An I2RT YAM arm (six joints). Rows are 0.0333 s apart.
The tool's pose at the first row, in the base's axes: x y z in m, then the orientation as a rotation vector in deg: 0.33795, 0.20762, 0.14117, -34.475, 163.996, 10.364
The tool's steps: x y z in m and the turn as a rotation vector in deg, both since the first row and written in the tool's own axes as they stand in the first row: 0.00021, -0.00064, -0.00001, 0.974, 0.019, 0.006; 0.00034, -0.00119, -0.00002, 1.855, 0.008, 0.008; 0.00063, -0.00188, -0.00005, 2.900, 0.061, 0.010; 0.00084, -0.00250, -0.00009, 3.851, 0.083, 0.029; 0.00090, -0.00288, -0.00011, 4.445, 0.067, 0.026; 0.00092, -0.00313, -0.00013, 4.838, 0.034, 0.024
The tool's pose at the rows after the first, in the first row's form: 0.33802, 0.20696, 0.14108, -34.284, 163.934, 8.957; 0.33813, 0.20640, 0.14102, -34.108, 163.840, 7.692; 0.33815, 0.20566, 0.14093, -33.914, 163.781, 6.178; 0.33821, 0.20501, 0.14087, -33.705, 163.696, 4.810; 0.33830, 0.20464, 0.14085, -33.587, 163.605, 3.964; 0.33839, 0.20440, 0.14085, -33.502, 163.521, 3.410
